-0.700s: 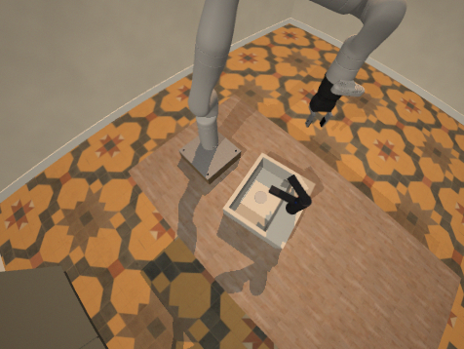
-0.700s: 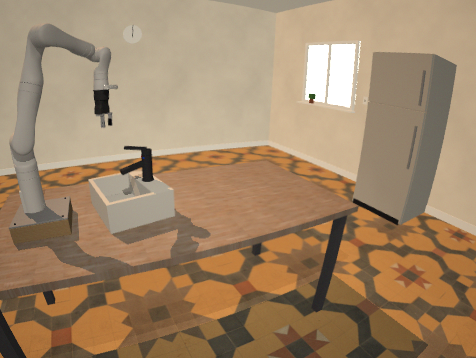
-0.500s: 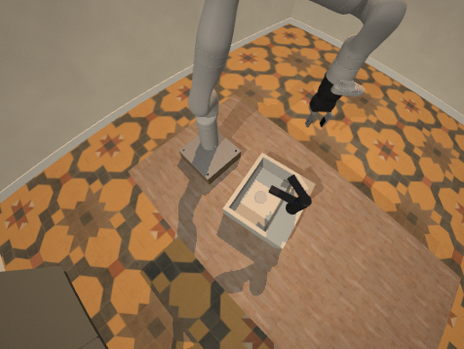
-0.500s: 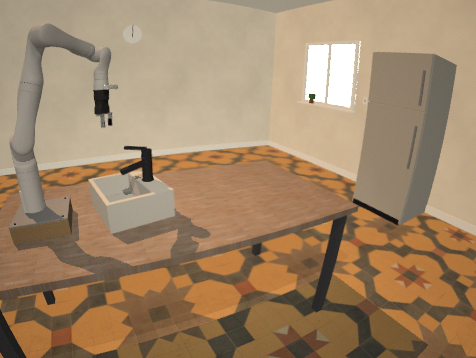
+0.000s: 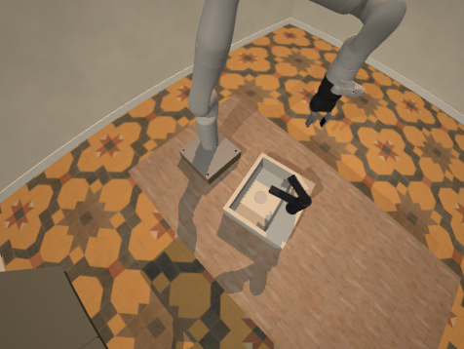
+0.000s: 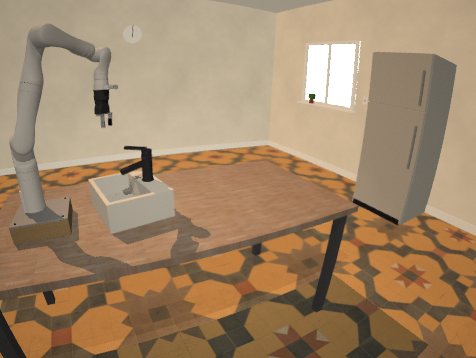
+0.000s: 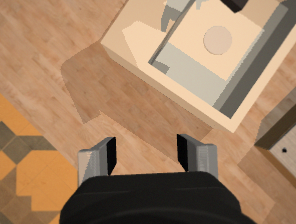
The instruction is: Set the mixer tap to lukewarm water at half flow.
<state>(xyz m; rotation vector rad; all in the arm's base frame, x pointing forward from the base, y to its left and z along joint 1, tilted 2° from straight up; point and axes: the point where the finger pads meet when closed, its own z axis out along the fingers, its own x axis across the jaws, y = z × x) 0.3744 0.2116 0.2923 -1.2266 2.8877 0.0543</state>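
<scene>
Now: the black lever 21 cm to the right of my hand, 10 cm ahead of it and 9 cm below it. Also, from my hand: sink basin 32 cm below, 24 cm to the right, 3 cm ahead; black mixer tap 22 cm to the right, 14 cm below, 13 cm ahead.
</scene>
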